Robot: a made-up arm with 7 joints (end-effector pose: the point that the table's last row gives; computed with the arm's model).
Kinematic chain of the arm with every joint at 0, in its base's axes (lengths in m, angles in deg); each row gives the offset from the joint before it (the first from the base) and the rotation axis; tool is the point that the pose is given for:
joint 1: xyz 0 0 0.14 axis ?
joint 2: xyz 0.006 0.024 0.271 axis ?
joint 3: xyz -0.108 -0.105 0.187 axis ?
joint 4: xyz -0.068 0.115 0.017 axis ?
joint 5: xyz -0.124 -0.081 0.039 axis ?
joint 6: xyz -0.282 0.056 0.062 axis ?
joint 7: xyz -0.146 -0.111 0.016 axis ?
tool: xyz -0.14 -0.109 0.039
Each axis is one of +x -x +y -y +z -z.
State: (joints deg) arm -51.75 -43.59 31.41 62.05 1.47 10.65 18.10
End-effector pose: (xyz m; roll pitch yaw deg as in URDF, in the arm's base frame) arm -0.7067 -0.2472 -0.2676 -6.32 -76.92 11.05
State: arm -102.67 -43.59 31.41 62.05 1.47 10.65 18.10
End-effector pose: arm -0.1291 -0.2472 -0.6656 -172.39 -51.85 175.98
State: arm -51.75 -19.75 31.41 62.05 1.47 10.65 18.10
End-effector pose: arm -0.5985 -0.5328 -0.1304 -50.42 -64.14 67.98
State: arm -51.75 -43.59 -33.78 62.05 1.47 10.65 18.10
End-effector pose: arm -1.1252 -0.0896 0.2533 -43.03 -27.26 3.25
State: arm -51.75 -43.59 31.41 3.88 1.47 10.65 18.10
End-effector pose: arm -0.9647 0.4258 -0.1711 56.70 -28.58 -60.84
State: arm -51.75 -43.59 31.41 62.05 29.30 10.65 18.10
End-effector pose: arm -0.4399 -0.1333 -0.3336 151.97 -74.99 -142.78
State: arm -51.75 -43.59 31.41 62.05 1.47 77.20 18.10
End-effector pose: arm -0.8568 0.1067 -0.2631 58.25 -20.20 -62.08
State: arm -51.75 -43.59 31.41 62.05 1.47 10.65 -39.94
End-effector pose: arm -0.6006 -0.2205 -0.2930 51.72 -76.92 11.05
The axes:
joint 1: +y
joint 2: +z
joint 3: +x
joint 4: +z
joint 5: -y
joint 6: -z
joint 7: -x

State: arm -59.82 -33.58 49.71 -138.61 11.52 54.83 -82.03
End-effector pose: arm -0.4155 0.0212 0.9641 2.96 32.17 135.87
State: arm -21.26 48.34 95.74 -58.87 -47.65 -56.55 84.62
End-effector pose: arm -0.1460 -0.7784 0.6909 29.35 -14.77 76.16
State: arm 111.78 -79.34 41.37 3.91 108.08 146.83 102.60
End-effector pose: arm 0.5235 0.4987 -0.1323 -19.75 -10.48 -164.22
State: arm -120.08 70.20 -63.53 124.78 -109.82 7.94 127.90
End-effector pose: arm -0.1054 -0.0792 -0.5765 -162.28 -73.69 -174.83
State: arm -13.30 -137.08 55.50 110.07 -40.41 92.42 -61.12
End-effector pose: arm -0.3037 0.6755 0.3865 85.76 -7.48 -129.98
